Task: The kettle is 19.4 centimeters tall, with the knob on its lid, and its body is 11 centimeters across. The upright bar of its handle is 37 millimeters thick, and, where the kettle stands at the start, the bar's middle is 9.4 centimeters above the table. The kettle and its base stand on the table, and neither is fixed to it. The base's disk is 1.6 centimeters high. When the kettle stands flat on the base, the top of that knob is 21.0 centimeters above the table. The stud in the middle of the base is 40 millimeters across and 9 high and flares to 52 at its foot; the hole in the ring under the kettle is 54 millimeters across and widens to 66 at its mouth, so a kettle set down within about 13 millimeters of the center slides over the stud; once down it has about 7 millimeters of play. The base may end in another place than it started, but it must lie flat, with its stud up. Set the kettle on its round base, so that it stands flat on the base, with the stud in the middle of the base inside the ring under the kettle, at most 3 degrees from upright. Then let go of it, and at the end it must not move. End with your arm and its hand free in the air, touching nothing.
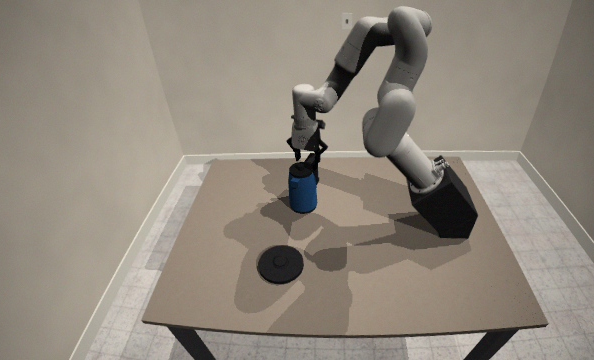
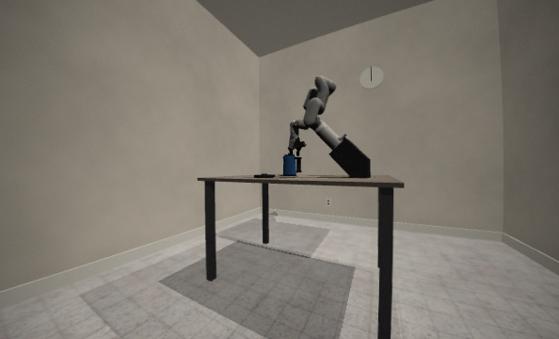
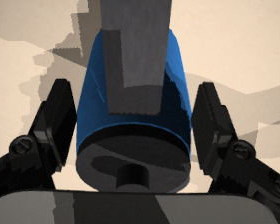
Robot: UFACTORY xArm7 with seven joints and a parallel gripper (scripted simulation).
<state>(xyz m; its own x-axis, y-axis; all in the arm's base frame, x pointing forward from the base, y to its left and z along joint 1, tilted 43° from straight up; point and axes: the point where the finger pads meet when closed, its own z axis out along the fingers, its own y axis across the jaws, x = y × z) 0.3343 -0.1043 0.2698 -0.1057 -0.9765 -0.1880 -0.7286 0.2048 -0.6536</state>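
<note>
The blue kettle lies 30 mm to the left of my hand and 90 mm below it. Round my hand: black round base: 10 mm ahead, 370 mm to the left, 170 mm below.
</note>
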